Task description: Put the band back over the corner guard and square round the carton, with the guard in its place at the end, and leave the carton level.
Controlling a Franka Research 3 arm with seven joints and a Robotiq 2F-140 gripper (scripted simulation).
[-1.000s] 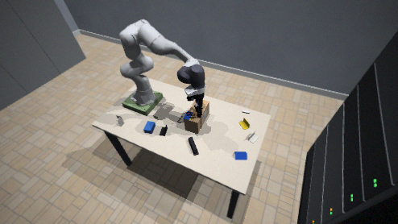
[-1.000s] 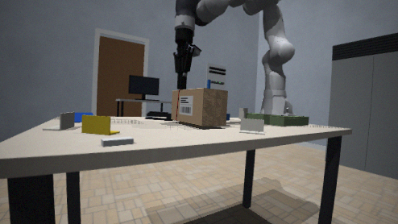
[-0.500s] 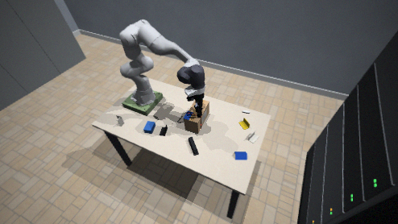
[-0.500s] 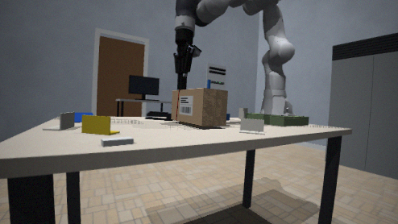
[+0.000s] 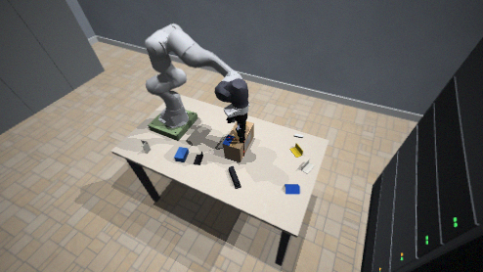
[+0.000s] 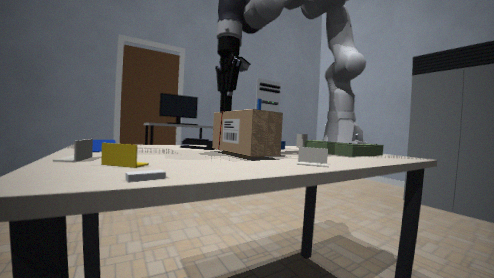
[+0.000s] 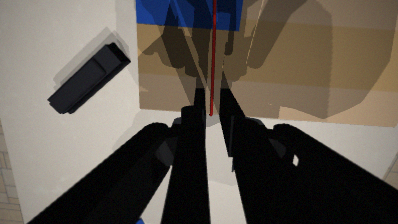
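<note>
Right now my hand is 100 mm above the brown carton, 50 mm to the right of it and 50 mm past it. Also, from my hand: yellow angle piece 310 mm ahead, 170 mm to the left, 160 mm below; white corner guard 400 mm ahead, 160 mm below, 80 mm to the left.
</note>
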